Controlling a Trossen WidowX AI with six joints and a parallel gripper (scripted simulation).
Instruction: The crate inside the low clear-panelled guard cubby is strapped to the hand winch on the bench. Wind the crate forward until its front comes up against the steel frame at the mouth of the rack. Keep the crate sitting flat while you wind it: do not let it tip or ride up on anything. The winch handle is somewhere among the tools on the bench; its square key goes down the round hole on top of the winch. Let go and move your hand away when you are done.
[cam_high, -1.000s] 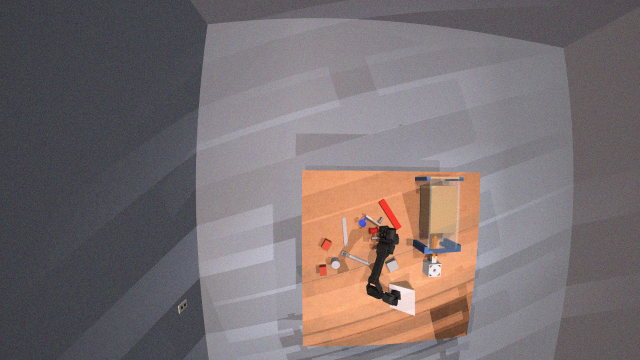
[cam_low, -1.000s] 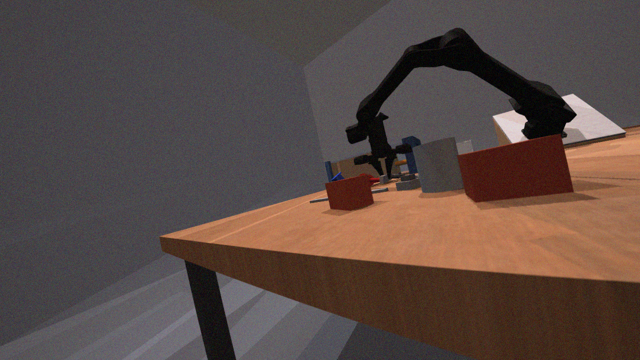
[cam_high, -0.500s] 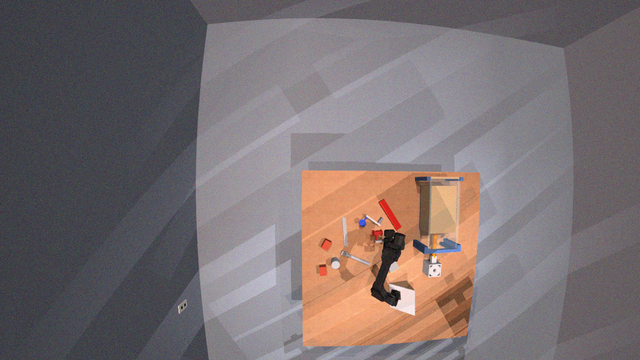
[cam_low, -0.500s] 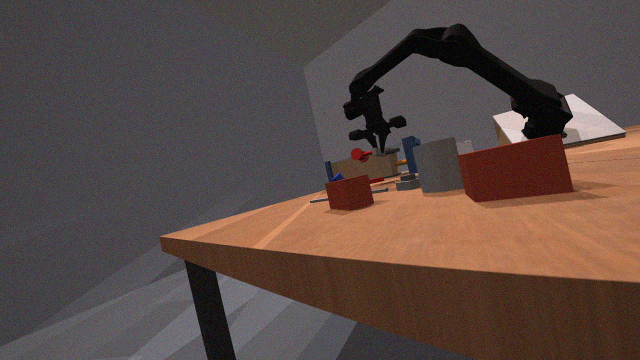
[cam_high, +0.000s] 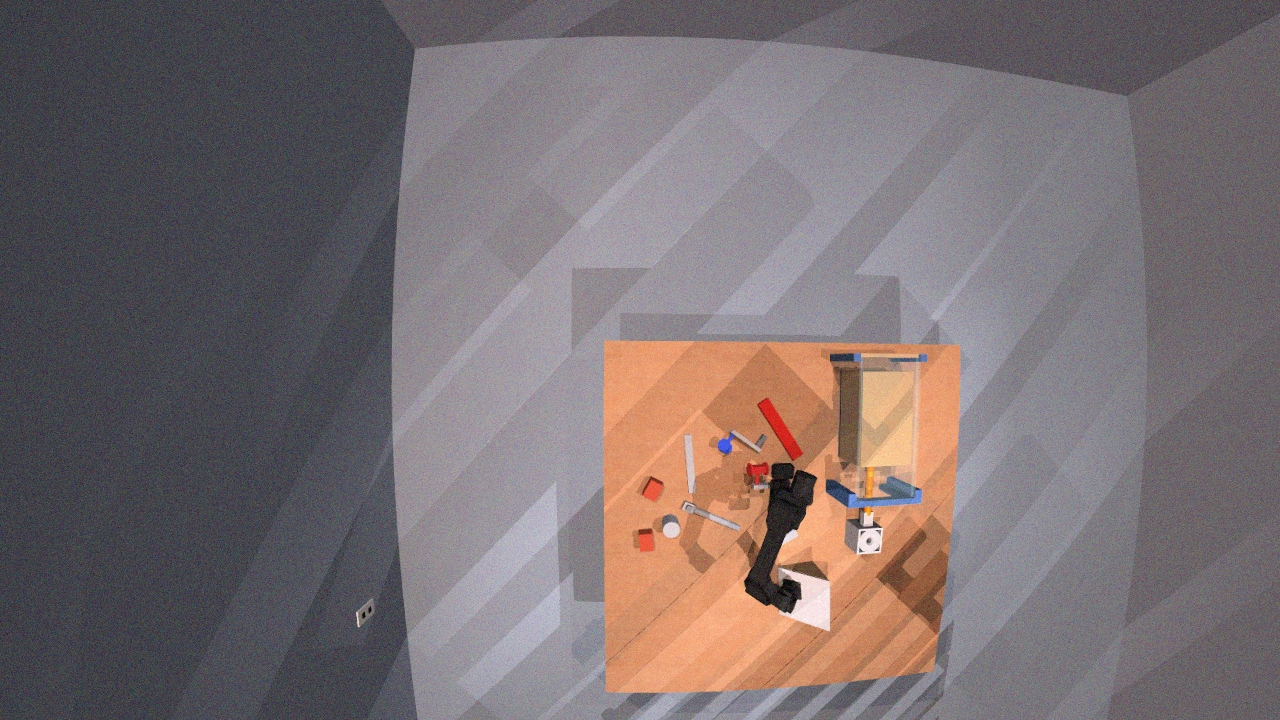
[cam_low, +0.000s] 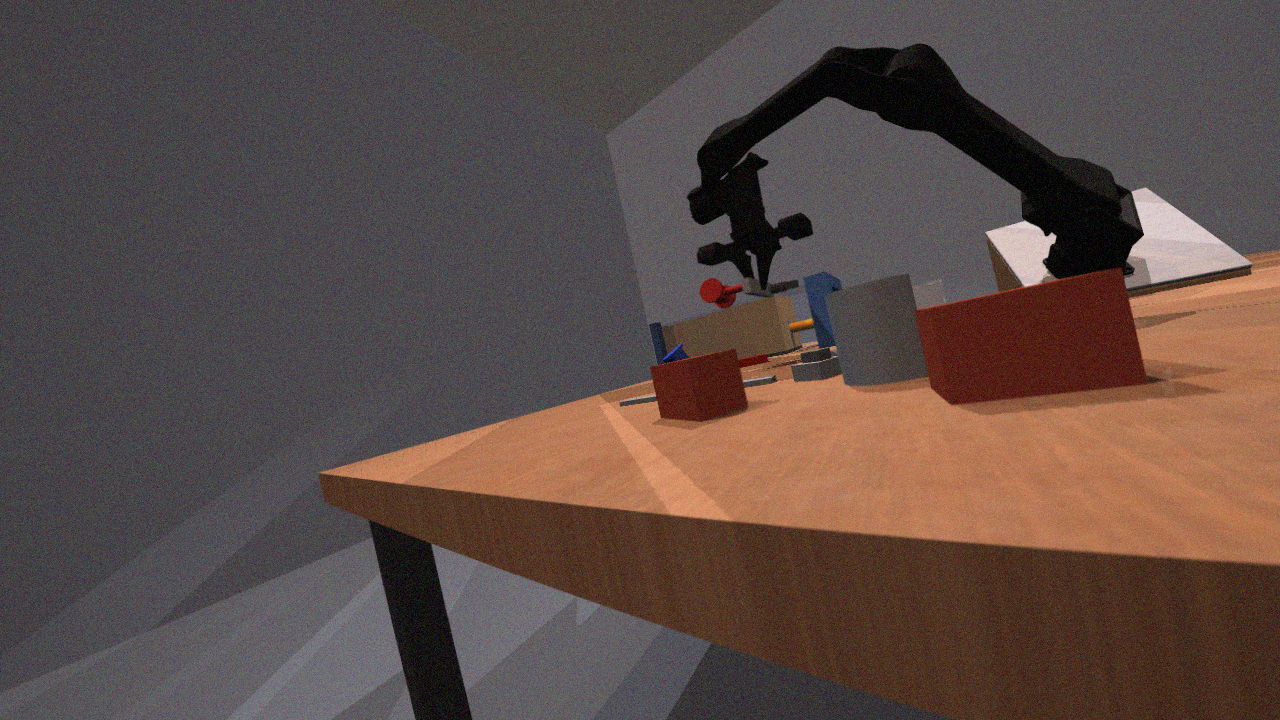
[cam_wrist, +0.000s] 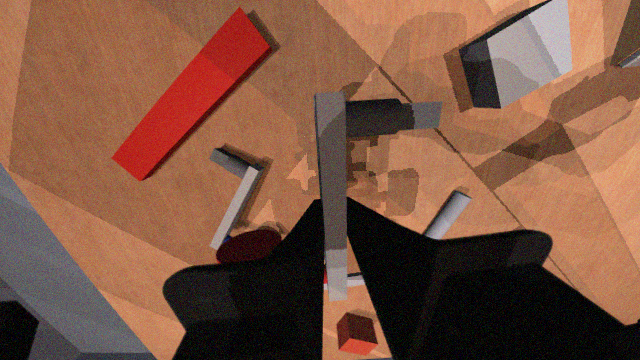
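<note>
My gripper tip is 10 mm short of the red-knobbed crank, 10 mm to the right of it and 10 mm below it. Also, from my gripper tip: red bar 140 mm ahead, 80 mm to the right, 120 mm below; blue-knobbed crank 130 mm ahead, 60 mm to the left, 110 mm below; red grip 50 mm ahead, 40 mm to the left, 10 mm above.
</note>
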